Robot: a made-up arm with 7 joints.
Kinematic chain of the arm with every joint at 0, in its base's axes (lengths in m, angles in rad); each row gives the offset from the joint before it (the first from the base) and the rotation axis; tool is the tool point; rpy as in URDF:
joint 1: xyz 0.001 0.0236 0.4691 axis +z
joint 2: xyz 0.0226 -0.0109 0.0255 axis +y
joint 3: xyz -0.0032 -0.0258 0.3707 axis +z
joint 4: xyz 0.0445 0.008 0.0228 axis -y
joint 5: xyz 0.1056 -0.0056 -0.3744 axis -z
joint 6: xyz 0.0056 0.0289 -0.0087 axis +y
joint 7: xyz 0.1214 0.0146 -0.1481 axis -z
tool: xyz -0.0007 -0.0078 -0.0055 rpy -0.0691 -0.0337 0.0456
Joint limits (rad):
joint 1: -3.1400..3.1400
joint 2: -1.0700..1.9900
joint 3: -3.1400..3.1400
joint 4: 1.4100..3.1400
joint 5: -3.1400..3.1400
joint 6: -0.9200..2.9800
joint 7: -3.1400..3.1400
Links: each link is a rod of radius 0.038 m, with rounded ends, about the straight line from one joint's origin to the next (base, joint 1, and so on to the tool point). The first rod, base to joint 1, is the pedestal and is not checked.
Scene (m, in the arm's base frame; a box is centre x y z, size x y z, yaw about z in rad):
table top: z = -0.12
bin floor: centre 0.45 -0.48 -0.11 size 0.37 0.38 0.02 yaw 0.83
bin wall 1: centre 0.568 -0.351 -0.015 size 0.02 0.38 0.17 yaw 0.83
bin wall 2: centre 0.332 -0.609 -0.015 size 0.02 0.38 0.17 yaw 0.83
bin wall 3: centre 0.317 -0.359 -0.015 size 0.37 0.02 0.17 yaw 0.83
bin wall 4: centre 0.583 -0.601 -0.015 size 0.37 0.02 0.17 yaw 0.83
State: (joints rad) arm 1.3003 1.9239 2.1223 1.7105 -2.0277 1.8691 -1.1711
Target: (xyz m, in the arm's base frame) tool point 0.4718 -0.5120 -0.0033
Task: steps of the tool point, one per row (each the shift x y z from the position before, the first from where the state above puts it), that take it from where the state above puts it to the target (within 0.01 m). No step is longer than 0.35 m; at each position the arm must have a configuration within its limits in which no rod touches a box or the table.
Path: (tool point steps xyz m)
1: 0.2904 0.0740 -0.0753
2: 0.3060 -0.0578 -0.0642
3: 0.2594 -0.1845 -0.0486
4: 0.1603 -0.2768 -0.0301
5: 0.0314 -0.3142 -0.0104
6: -0.0979 -0.2903 0.0081
7: -0.1990 -0.2138 0.0239
8: 0.0010 -0.0071 -0.0964
9: -0.0010 0.0071 -0.0942

